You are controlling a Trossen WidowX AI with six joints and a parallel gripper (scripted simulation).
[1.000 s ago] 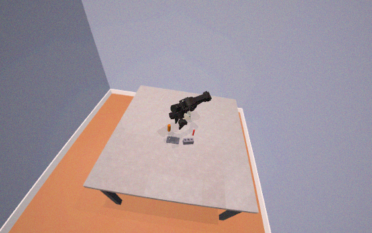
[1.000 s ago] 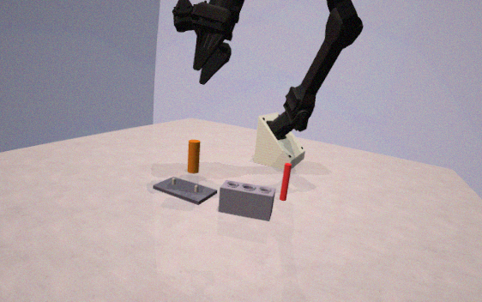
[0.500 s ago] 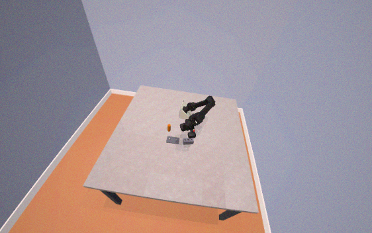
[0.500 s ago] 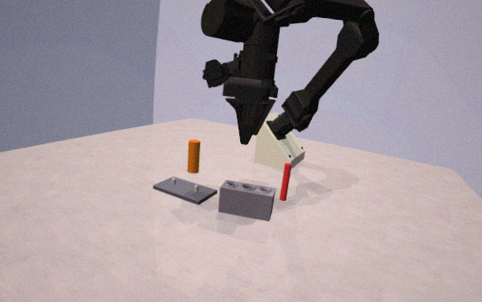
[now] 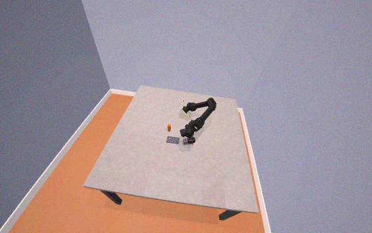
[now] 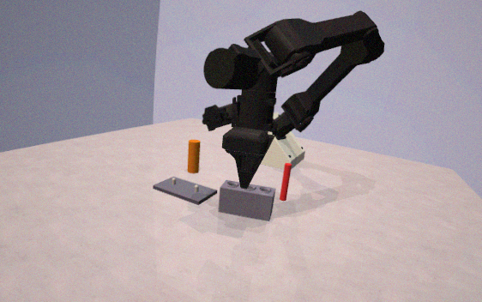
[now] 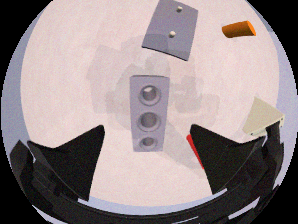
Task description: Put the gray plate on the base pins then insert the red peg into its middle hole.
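Now: gripper tip 3 cm above the gray plate. Also, from my gripper tip: orange cylinder (10 cm behind, 21 cm to the right, 3 cm below); red peg (10 cm behind, 3 cm to the left, 3 cm below); dark base (1 cm ahead, 15 cm to the right, 6 cm below).
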